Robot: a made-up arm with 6 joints. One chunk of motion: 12 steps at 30 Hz.
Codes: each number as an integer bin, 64 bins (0 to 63) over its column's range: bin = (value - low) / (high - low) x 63, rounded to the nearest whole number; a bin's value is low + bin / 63 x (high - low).
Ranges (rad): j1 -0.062..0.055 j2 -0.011..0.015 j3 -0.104..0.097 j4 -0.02..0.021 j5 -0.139..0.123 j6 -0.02..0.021
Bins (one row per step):
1: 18 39 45 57 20 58
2: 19 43 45 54 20 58
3: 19 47 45 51 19 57
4: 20 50 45 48 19 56
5: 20 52 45 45 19 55
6: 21 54 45 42 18 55
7: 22 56 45 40 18 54
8: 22 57 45 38 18 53
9: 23 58 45 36 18 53
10: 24 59 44 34 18 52
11: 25 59 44 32 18 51
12: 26 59 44 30 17 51
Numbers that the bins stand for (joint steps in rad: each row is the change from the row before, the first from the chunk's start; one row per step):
1: -0.02857 0.00510 0.03957 0.01710 -0.05583 0.01775
2: -0.02671 0.00675 0.03957 0.01514 -0.05583 0.01775
3: -0.02671 0.00840 0.03957 0.01319 -0.05998 0.01710
4: -0.02486 0.00963 0.03957 0.01124 -0.05998 0.01644
5: -0.02486 0.01046 0.03957 0.00929 -0.05998 0.01579
6: -0.02300 0.01129 0.03957 0.00733 -0.06414 0.01579
7: -0.02114 0.01211 0.03957 0.00603 -0.06414 0.01514
8: -0.02114 0.01252 0.03957 0.00473 -0.06414 0.01449
9: -0.01929 0.01294 0.03957 0.00343 -0.06414 0.01449
10: -0.01743 0.01335 0.03638 0.00213 -0.06414 0.01384
11: -0.01557 0.01335 0.03638 0.00083 -0.06414 0.01319
12: -0.01371 0.01335 0.03638 -0.00048 -0.06830 0.01319

